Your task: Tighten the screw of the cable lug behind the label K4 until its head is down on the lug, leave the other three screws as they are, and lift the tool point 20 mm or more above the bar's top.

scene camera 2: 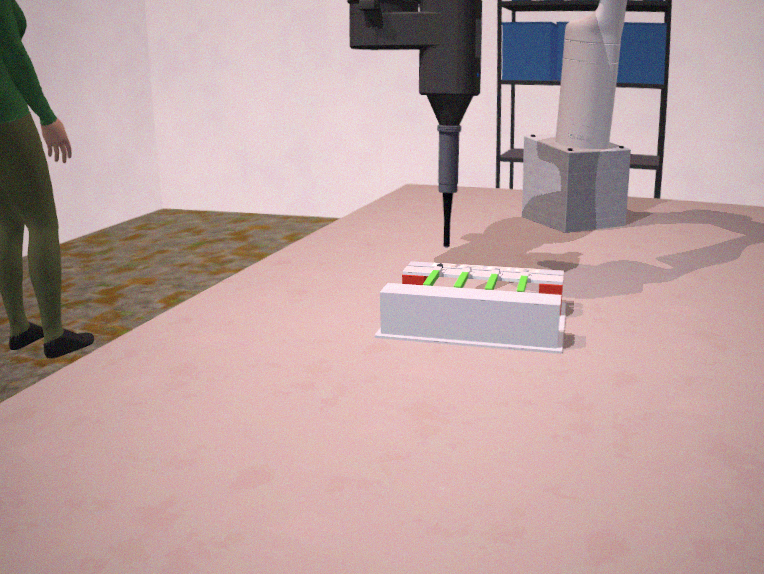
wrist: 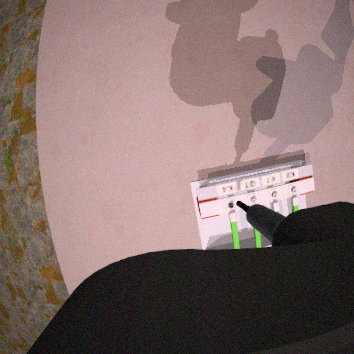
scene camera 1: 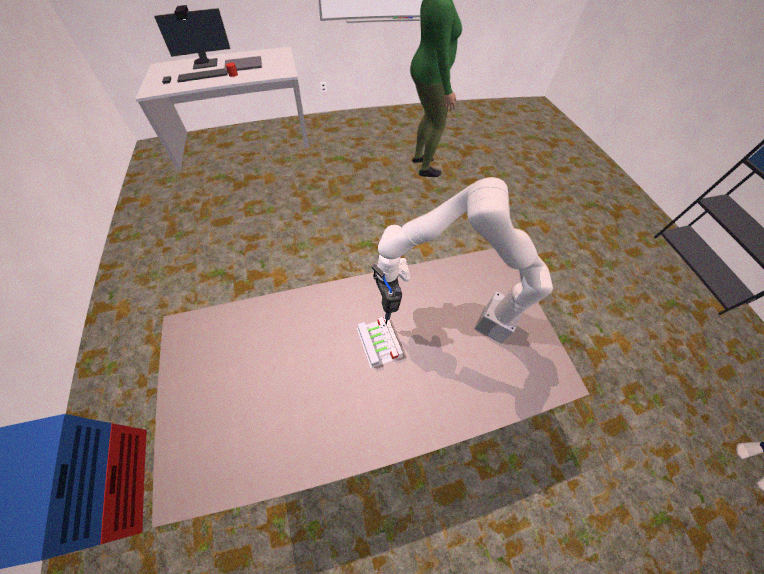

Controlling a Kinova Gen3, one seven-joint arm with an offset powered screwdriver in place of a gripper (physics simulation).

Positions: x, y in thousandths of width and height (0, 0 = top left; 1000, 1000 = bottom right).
Note:
In view: a white terminal block (scene camera 2: 641, 551).

